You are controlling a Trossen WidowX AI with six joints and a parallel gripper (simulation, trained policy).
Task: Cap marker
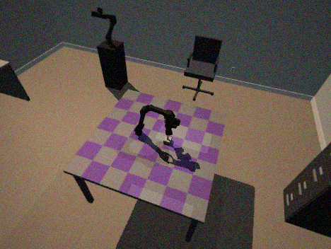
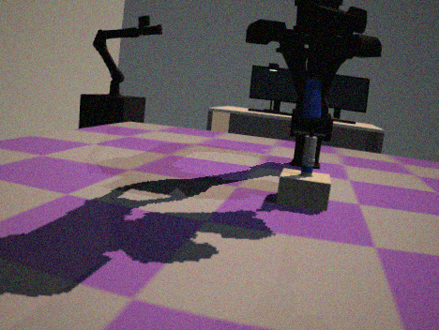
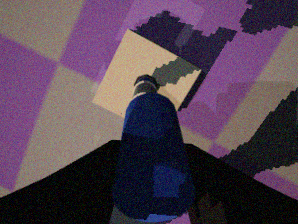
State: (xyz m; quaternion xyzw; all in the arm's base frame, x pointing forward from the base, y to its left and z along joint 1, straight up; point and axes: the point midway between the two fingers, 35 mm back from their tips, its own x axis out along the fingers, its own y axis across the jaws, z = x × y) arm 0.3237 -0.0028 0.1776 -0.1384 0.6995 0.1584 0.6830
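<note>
Now: gripper tip 12 cm above the holder block and 1 cm to the right of it. From my gripper tip the other things lie so: blue cap right at my gripper tip.
</note>
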